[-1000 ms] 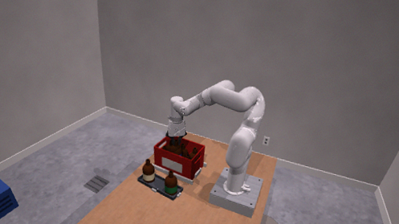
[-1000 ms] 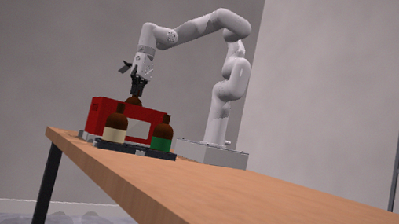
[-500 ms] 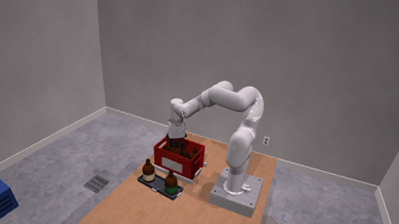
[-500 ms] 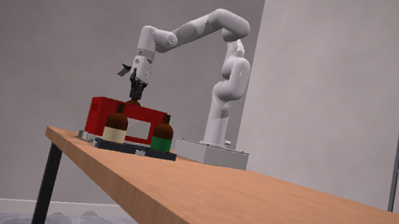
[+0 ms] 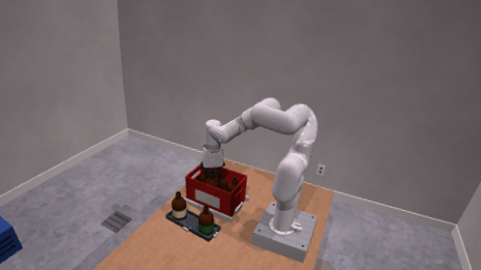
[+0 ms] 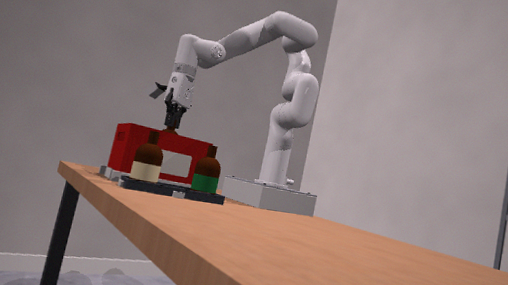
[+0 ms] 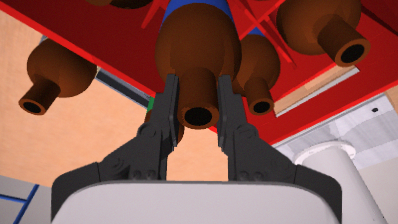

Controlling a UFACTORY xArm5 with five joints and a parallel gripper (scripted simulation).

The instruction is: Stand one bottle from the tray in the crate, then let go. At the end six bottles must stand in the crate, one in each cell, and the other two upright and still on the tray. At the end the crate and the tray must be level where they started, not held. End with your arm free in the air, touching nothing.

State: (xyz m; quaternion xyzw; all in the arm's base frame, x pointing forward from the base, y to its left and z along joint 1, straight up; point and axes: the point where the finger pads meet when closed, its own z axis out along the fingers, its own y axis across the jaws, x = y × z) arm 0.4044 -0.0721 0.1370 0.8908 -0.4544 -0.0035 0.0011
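Right now my hand is 14 cm above the red crate and 4 cm to the left of it. Round my hand: dark tray 21 cm below, 17 cm to the left, 3 cm ahead.
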